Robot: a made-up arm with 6 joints.
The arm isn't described. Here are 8 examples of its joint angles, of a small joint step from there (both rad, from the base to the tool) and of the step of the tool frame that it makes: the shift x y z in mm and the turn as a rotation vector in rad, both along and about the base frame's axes.
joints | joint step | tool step
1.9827 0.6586 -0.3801 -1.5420 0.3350 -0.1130 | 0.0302 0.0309 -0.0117 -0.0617 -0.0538 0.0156 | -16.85 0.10 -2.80 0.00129 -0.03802 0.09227
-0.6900 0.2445 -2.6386 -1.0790 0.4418 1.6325 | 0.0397 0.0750 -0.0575 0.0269 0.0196 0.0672 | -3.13 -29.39 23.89 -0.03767 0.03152 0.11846
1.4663 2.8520 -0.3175 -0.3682 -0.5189 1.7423 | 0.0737 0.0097 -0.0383 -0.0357 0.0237 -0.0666 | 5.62 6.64 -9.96 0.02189 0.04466 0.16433
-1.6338 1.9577 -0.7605 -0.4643 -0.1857 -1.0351 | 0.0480 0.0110 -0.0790 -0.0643 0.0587 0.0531 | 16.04 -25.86 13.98 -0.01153 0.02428 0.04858
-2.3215 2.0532 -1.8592 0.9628 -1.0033 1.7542 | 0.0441 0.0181 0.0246 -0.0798 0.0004 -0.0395 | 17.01 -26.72 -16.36 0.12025 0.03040 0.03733
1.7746 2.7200 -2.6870 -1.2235 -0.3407 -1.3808 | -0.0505 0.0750 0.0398 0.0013 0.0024 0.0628 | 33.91 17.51 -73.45 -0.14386 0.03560 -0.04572
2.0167 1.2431 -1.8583 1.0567 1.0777 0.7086 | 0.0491 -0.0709 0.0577 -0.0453 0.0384 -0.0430 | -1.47 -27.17 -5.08 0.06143 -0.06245 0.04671
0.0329 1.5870 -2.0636 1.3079 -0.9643 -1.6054 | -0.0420 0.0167 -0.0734 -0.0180 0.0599 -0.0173 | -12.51 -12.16 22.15 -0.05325 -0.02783 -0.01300
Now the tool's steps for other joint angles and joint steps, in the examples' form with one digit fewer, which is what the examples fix.
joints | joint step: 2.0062 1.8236 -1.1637 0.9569 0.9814 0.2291 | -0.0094 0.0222 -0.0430 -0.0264 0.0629 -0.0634
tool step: 1.0 4.7 5.3 0.0278 0.0053 0.0924
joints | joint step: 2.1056 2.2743 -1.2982 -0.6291 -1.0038 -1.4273 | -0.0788 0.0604 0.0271 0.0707 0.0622 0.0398
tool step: 47.8 14.9 -45.9 -0.1621 -0.0314 -0.1579
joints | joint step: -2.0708 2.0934 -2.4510 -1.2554 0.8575 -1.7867 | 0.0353 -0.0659 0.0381 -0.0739 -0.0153 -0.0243
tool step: 24.6 6.7 26.3 0.0287 0.0859 0.0131
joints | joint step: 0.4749 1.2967 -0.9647 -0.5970 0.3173 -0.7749 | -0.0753 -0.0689 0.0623 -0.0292 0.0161 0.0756
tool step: -1.0 -38.8 -0.2 0.0341 0.0079 -0.1136
